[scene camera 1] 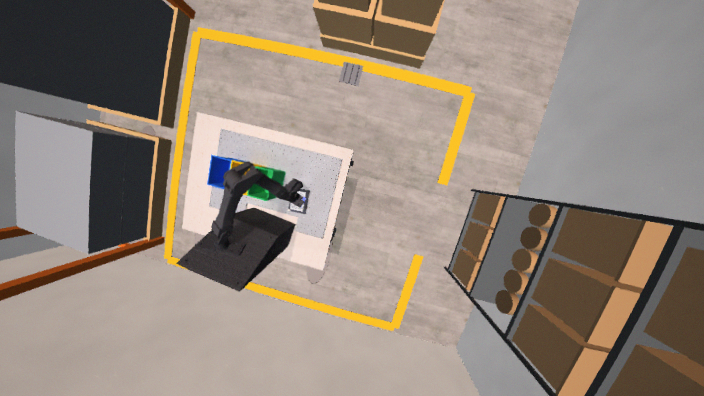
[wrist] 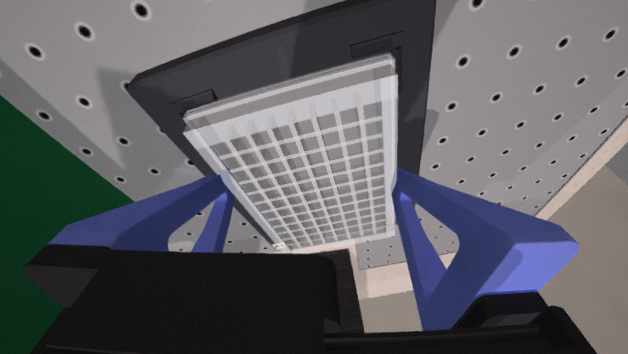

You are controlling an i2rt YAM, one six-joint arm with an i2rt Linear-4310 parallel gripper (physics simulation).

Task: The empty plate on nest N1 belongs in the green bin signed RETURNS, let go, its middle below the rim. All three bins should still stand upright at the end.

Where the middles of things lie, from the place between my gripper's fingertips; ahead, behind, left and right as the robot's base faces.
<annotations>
Right now the gridded plate [wrist: 313, 159] is 1 cm behind my hand. From my hand the other things lie so: dark grey nest [wrist: 302, 44] (1 cm below, 1 cm behind); green bin [wrist: 53, 188] (16 cm to the left, 11 cm ahead, 7 cm above).
</annotations>
